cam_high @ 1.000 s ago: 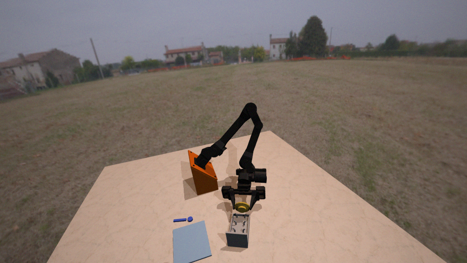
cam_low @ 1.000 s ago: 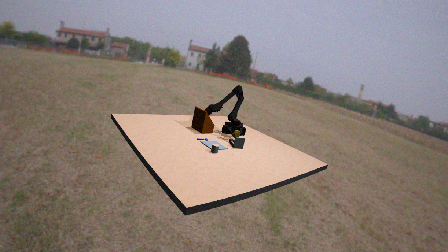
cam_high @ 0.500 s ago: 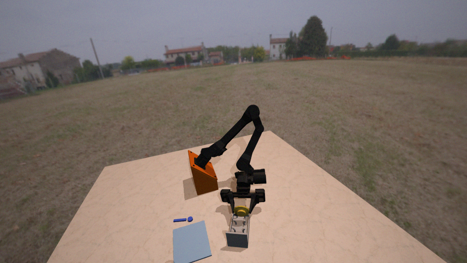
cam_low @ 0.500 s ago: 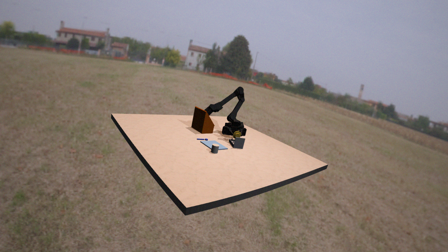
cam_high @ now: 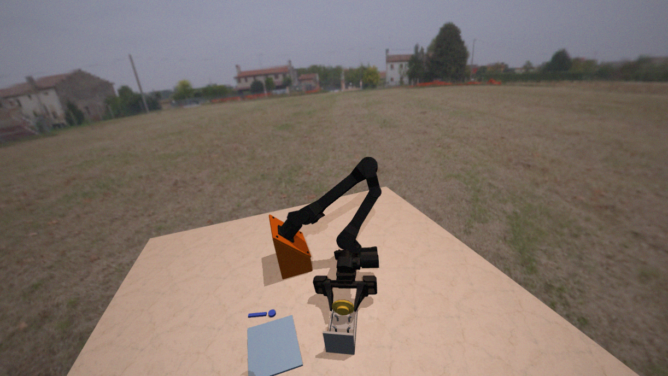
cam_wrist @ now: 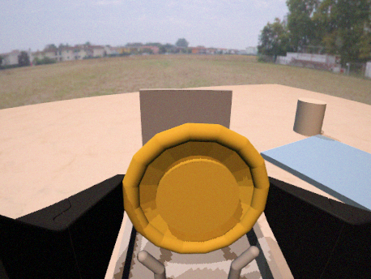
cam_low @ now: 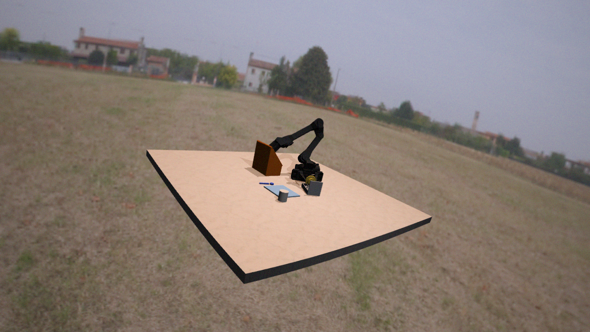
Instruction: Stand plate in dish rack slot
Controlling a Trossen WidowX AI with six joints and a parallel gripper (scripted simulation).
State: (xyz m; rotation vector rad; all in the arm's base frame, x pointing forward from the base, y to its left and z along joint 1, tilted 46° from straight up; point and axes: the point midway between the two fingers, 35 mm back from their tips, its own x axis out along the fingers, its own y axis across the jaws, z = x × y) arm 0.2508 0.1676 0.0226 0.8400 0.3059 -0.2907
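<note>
Now: gripper tip 1 cm past the yellow plate. From my gripper tip the other things lie so: blue spoon: 9 cm behind, 22 cm to the right, 5 cm below; then dish rack: 2 cm ahead, 1 cm to the right, 3 cm below; then light blue mat: 2 cm ahead, 20 cm to the right, 5 cm below.
</note>
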